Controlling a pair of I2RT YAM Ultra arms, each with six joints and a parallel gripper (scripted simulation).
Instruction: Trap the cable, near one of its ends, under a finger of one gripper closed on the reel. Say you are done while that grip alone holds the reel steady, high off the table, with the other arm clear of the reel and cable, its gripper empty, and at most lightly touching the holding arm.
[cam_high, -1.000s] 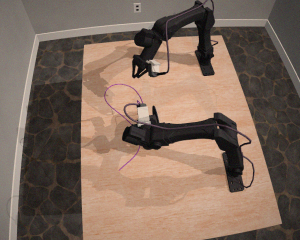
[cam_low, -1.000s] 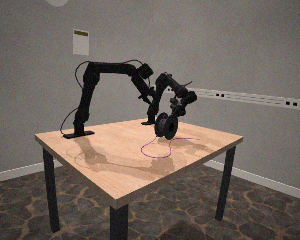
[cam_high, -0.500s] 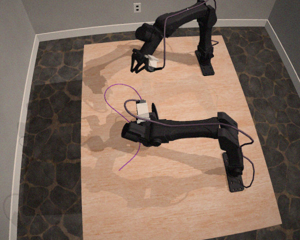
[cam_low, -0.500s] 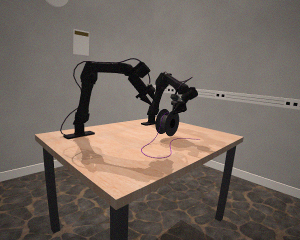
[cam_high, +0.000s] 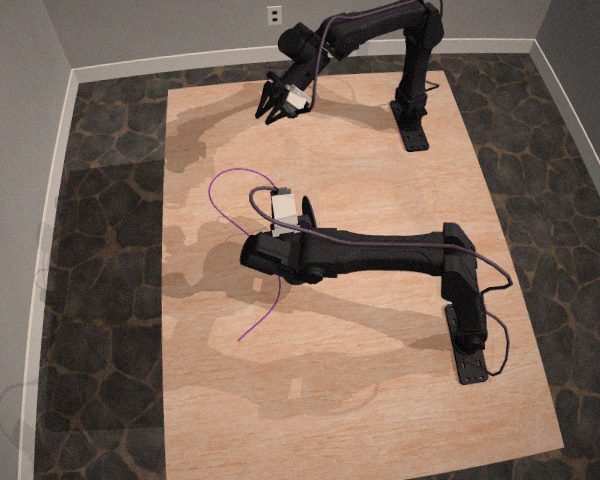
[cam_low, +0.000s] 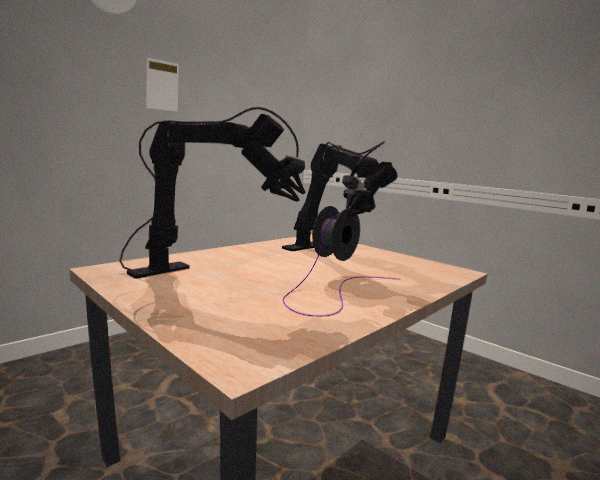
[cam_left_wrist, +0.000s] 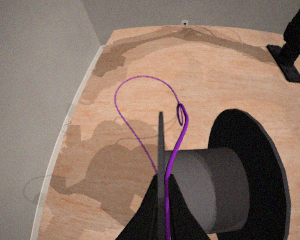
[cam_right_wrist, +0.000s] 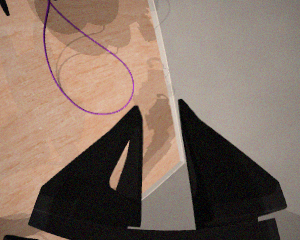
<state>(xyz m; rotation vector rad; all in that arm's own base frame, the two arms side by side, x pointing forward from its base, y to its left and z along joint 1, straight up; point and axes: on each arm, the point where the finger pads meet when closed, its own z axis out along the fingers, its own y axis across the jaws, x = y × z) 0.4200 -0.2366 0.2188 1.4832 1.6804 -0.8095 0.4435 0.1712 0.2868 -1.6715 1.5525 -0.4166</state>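
Right now my left hand is 7 cm above the black reel and 3 cm past it.
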